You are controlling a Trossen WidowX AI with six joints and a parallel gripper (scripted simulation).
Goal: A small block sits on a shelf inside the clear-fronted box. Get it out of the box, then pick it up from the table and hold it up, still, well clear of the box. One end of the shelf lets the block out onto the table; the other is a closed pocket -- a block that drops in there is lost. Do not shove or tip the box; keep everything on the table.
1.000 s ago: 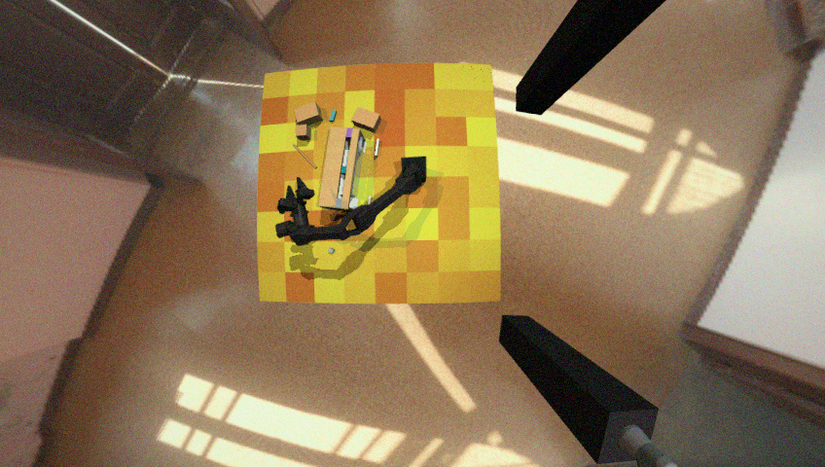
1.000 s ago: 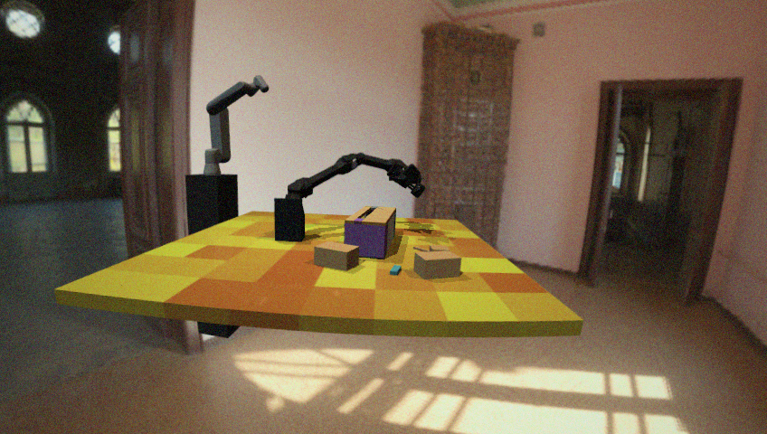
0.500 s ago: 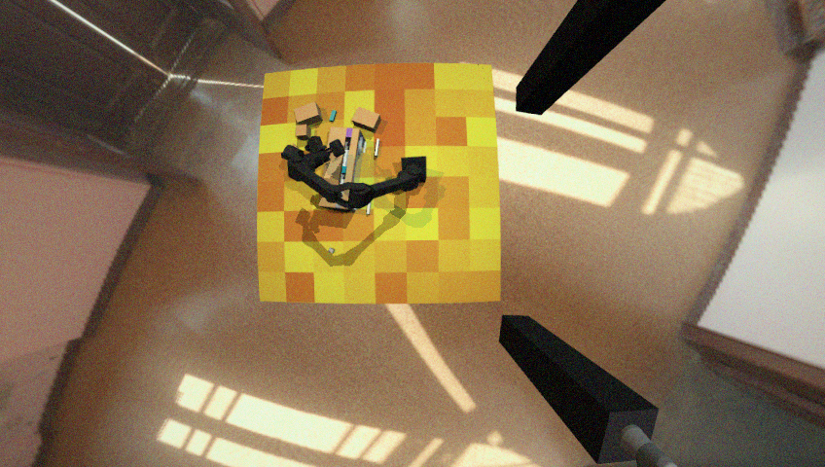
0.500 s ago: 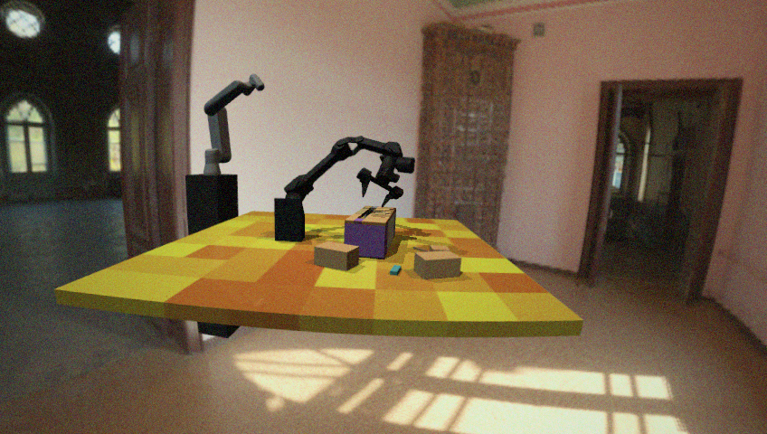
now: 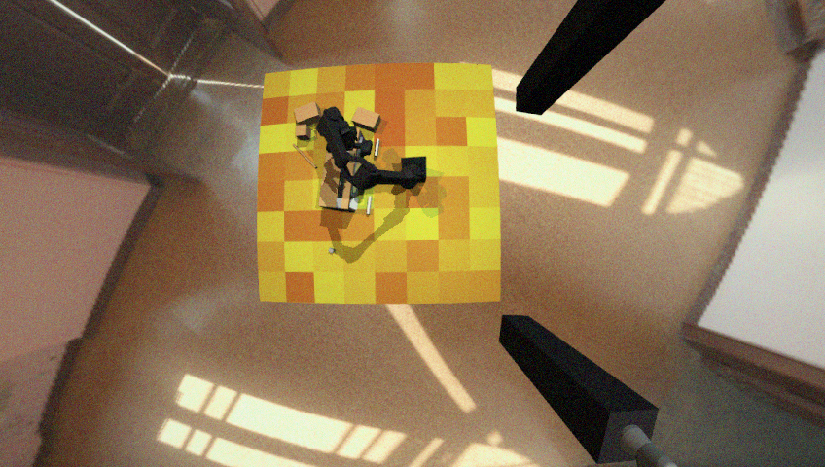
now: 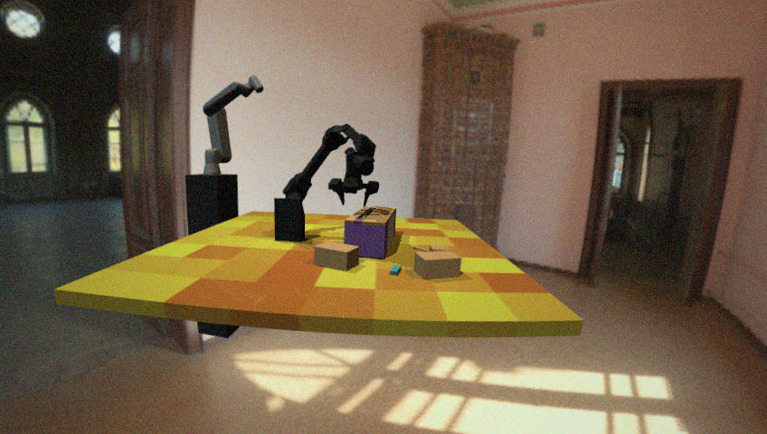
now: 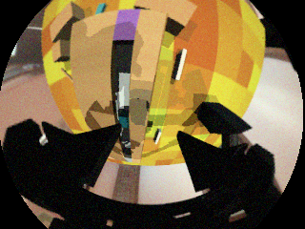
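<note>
Now: gripper tip 100 mm above the box, 40 mm to the right of it and 40 mm short of it. From my gripper tip the other things lie so: thin stick (320 mm ahead, 150 mm below, 50 mm to the right); grey piece (430 mm to the left, 150 mm below, 120 mm ahead).
</note>
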